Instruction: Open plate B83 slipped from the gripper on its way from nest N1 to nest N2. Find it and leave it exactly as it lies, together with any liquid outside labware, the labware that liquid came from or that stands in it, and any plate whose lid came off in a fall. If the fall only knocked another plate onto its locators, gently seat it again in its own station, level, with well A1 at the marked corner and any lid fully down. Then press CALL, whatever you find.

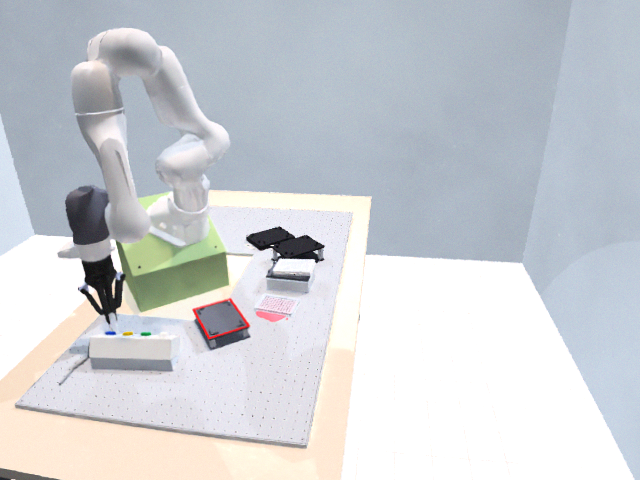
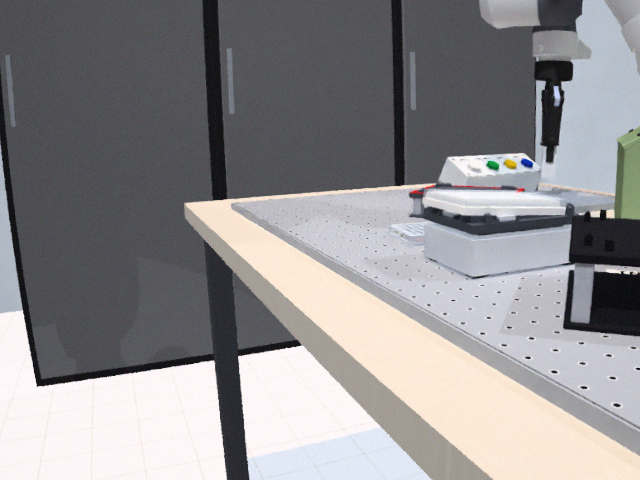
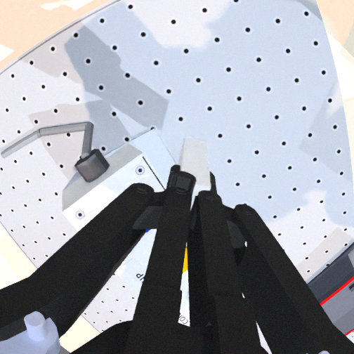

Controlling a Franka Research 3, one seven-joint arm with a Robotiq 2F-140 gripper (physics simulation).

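Observation:
An open plate with pink wells (image 1: pixel 277 304) (image 2: pixel 407 231) lies on the perforated board, with a pink puddle (image 1: pixel 271 316) at its near edge. A white lidded plate (image 1: pixel 293 266) (image 2: pixel 491 200) is on the dark-framed grey station (image 1: pixel 289 283) (image 2: pixel 491 252) and looks slightly tilted; its seating on the locators cannot be made out. A white button box (image 1: pixel 134 347) (image 2: pixel 488 175) (image 3: pixel 107 192) has blue, yellow, green and white buttons; its labels are mostly hidden. My gripper (image 1: pixel 112 324) (image 2: pixel 549 167) (image 3: pixel 190 155) is shut and empty, beside the blue-button end, behind the box.
A red-rimmed dark nest (image 1: pixel 221 318) (image 3: pixel 342 300) stands between the button box and the open plate. Two black raised platforms (image 1: pixel 269 237) (image 1: pixel 298 245) stand beyond the grey station. The green robot base (image 1: pixel 180 279) is behind the box. A grey cable (image 1: pixel 74 367) (image 3: pixel 65 129) leaves the box's end.

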